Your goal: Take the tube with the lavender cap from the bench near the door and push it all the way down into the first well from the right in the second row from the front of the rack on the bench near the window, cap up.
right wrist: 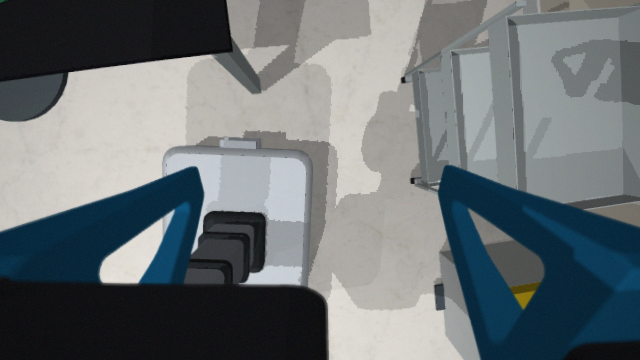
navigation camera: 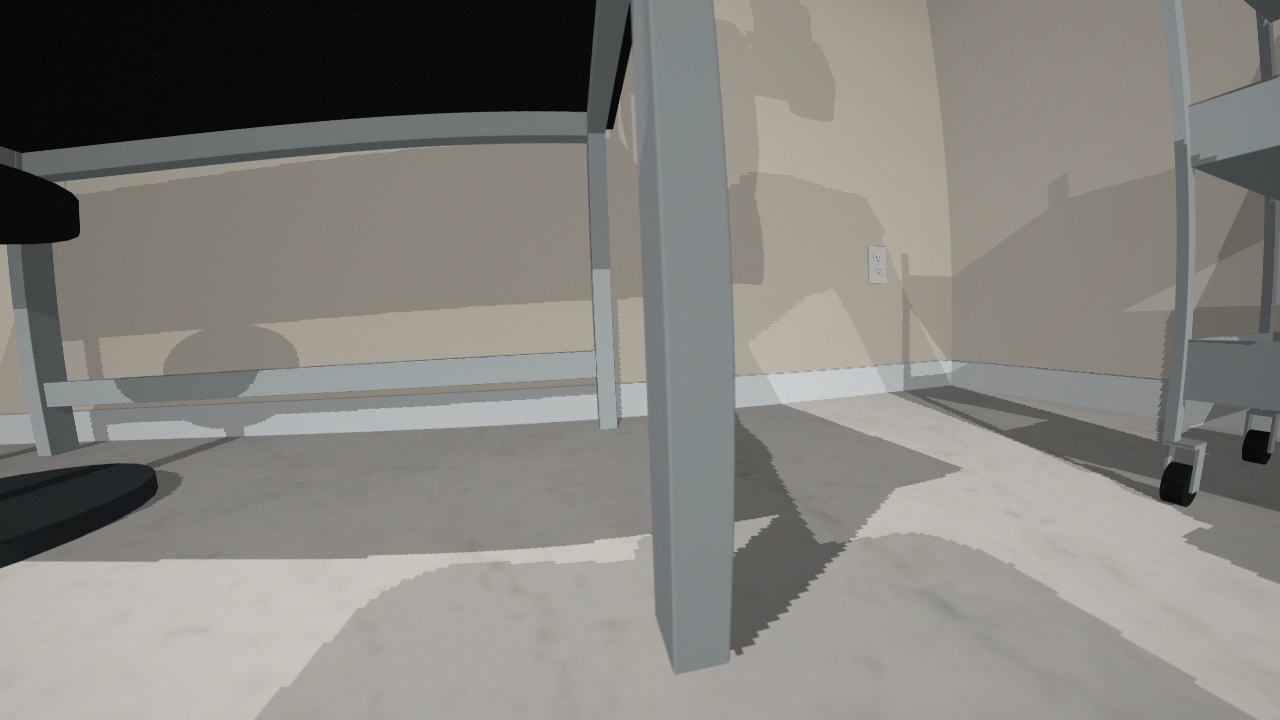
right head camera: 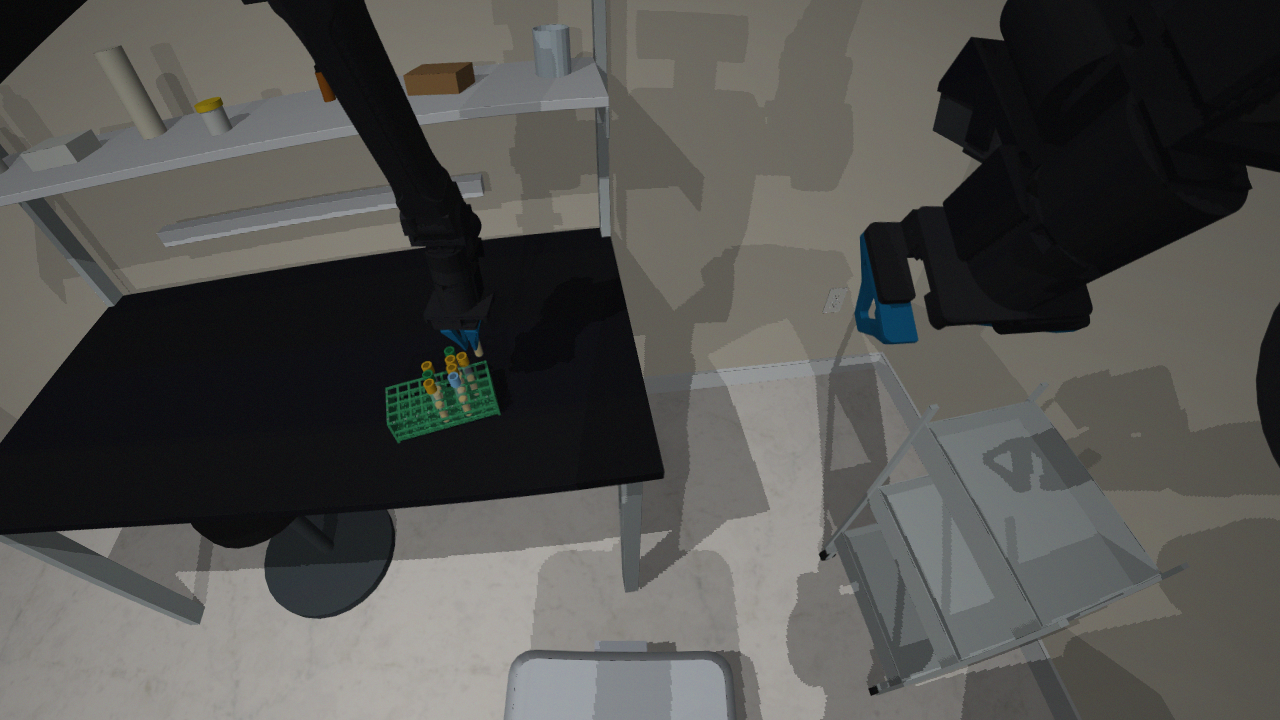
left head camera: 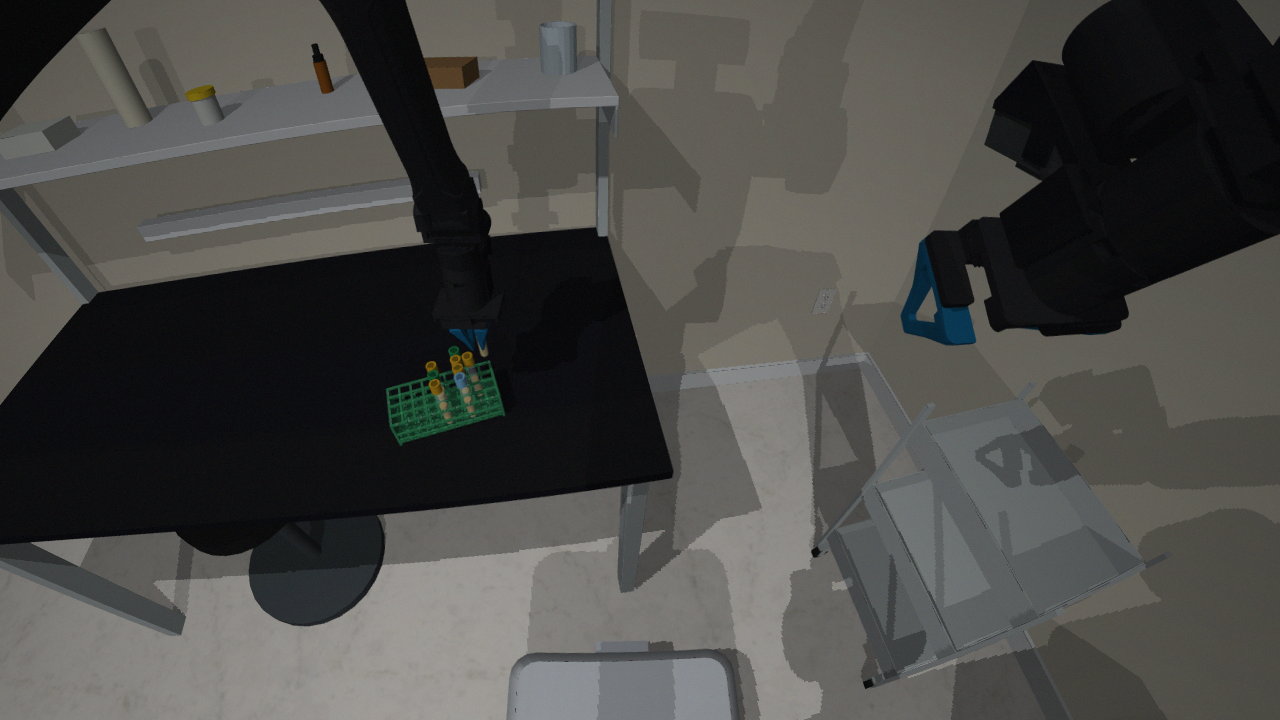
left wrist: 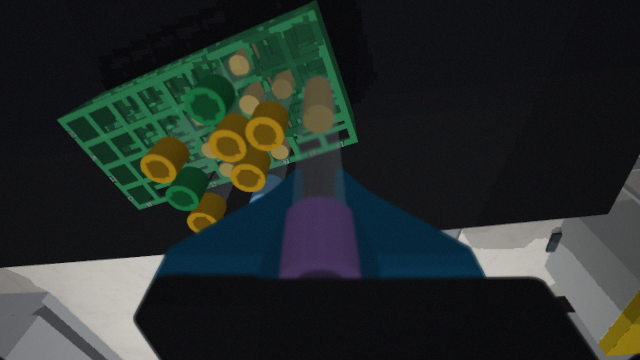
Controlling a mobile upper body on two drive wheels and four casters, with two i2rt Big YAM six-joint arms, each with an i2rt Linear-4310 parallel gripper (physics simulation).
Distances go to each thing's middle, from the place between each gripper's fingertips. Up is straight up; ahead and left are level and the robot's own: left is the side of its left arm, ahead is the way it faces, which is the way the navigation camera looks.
I see my left gripper 12 cm above the green rack (left head camera: 418,417), 8 cm to the right of it and 2 cm past it.
I see the green rack 300 mm ahead of my right hand, 550 mm to the left of it and 490 mm below it.
